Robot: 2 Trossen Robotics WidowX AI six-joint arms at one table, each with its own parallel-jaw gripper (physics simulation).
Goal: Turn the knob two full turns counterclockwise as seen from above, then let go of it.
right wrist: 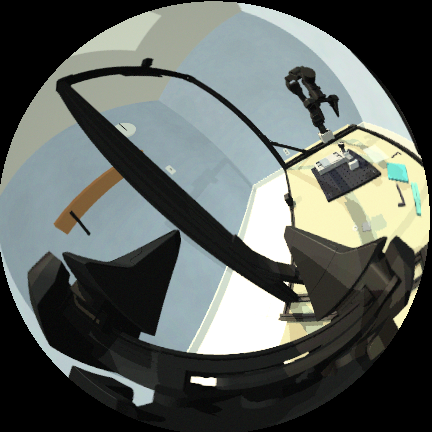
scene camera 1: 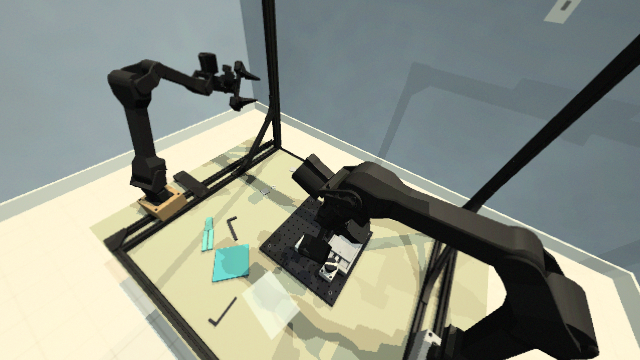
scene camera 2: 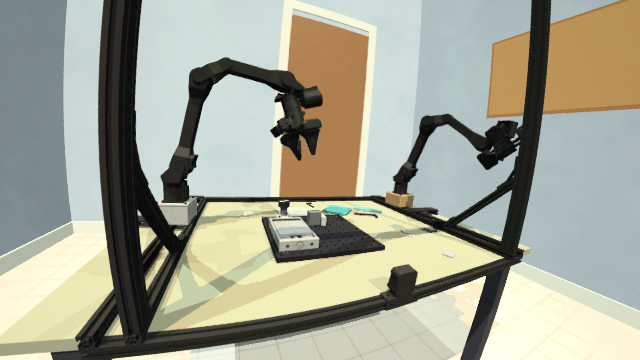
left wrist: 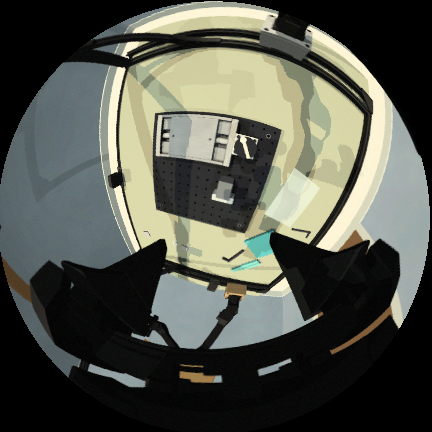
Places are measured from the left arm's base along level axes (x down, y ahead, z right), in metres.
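Where they show: left gripper, fingertip midpoint: (right wrist: 331, 117) (scene camera 1: 319, 225) (scene camera 2: 306, 157) (left wrist: 218, 241); right gripper, fingertip midpoint: (right wrist: 234, 233) (scene camera 1: 258, 89) (scene camera 2: 509, 146); left arm's base at its link origin: (right wrist: 323, 131) (scene camera 2: 175, 200); right arm's base at its link origin: (scene camera 1: 159, 196) (scene camera 2: 400, 193) (left wrist: 233, 296).
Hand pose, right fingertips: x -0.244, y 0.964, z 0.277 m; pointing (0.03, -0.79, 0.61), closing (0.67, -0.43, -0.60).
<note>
Things, the pixels of their top centre, and the offset from my right fingertips. "spot": a spot on its surface instead. Level surfaces: height alone.
- knob at its top centre: (left wrist: 245, 147) (scene camera 1: 331, 263) (scene camera 2: 284, 200) (right wrist: 340, 142) dx +0.237, dy -0.628, dz -0.269 m
- black perforated board at its surface level: dx +0.312 m
- white-grey box device at its top centre: (left wrist: 190, 136) (scene camera 2: 291, 226) (scene camera 1: 346, 243) (right wrist: 328, 159) dx +0.283, dy -0.617, dz -0.158 m
- small grey block at a spot on its surface: (left wrist: 225, 189) (scene camera 2: 313, 210) spot: dx +0.268, dy -0.531, dz -0.262 m
- teal square at a spot on its surface: (scene camera 1: 231, 262) (scene camera 2: 336, 208) spot: dx +0.315, dy -0.373, dz -0.452 m
- teal tool at its top centre: (scene camera 1: 208, 232) (left wrist: 244, 267) (scene camera 2: 367, 208) dx +0.313, dy -0.223, dz -0.444 m
- pale sheet at its top centre: (left wrist: 292, 200) (scene camera 1: 270, 301) (scene camera 2: 297, 210) dx +0.320, dy -0.551, dz -0.442 m
The knob (scene camera 1: 330, 265) (scene camera 2: 284, 205) (left wrist: 242, 150) (right wrist: 342, 146) is small and black and stands upright on a white square base, beside one end of a white-grey box device on the black perforated board (scene camera 1: 287, 237) (scene camera 2: 350, 241) (left wrist: 172, 185) (right wrist: 345, 188). A pale pointer line crosses it in the left wrist view. My left gripper (scene camera 1: 336, 241) (scene camera 2: 307, 156) (left wrist: 218, 241) is open and empty, pointing down high above the board, apart from the knob. My right gripper (scene camera 1: 257, 90) (right wrist: 234, 233) is open and empty, raised far from the board; a frame post partly hides it in scene camera 2.
The white-grey box device (scene camera 2: 298, 242) (left wrist: 195, 137) and a small grey block (scene camera 2: 314, 217) (left wrist: 225, 189) stand on the board. A teal square (scene camera 1: 231, 262) (scene camera 2: 337, 210), a teal tool (scene camera 1: 208, 235), two black hex keys (scene camera 1: 232, 227) (scene camera 1: 223, 312) and a pale sheet (scene camera 1: 271, 304) (left wrist: 292, 197) lie on the table.
</note>
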